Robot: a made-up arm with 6 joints. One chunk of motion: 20 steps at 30 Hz.
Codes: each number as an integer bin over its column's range. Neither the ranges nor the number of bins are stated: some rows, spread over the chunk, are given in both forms.
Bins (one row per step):
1: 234 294 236 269 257 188
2: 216 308 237 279 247 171
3: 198 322 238 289 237 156
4: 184 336 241 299 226 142
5: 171 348 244 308 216 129
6: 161 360 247 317 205 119
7: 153 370 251 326 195 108
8: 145 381 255 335 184 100
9: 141 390 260 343 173 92
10: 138 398 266 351 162 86
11: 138 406 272 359 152 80
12: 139 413 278 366 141 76
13: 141 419 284 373 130 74
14: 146 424 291 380 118 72
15: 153 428 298 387 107 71
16: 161 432 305 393 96 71
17: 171 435 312 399 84 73
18: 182 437 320 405 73 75
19: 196 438 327 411 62 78
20: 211 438 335 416 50 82
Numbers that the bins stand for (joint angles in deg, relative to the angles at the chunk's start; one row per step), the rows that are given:
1: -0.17 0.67 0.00 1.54 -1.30 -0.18
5: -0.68 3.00 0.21 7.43 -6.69 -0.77
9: -0.92 4.82 0.62 12.71 -12.34 -1.15
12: -0.94 5.81 1.08 16.18 -16.54 -1.31
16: -0.76 6.63 1.78 20.26 -22.45 -1.36
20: -0.36 6.89 2.55 23.73 -28.50 -1.25
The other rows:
2: -0.32 1.27 0.03 3.05 -2.61 -0.35
3: -0.46 1.88 0.05 4.56 -3.93 -0.50
4: -0.58 2.48 0.13 6.07 -5.37 -0.64
6: -0.76 3.52 0.29 8.78 -8.13 -0.88
7: -0.83 3.95 0.39 10.14 -9.45 -0.99
8: -0.89 4.43 0.49 11.50 -10.89 -1.07
10: -0.95 5.16 0.78 13.92 -13.78 -1.21
11: -0.95 5.51 0.93 15.12 -15.10 -1.27
13: -0.92 6.07 1.24 17.24 -17.99 -1.33
14: -0.88 6.29 1.42 18.29 -19.56 -1.35
15: -0.83 6.46 1.60 19.35 -21.01 -1.36
17: -0.68 6.76 1.96 21.16 -24.03 -1.34
18: -0.59 6.85 2.16 22.07 -25.48 -1.32
19: -0.48 6.89 2.34 22.97 -26.92 -1.29

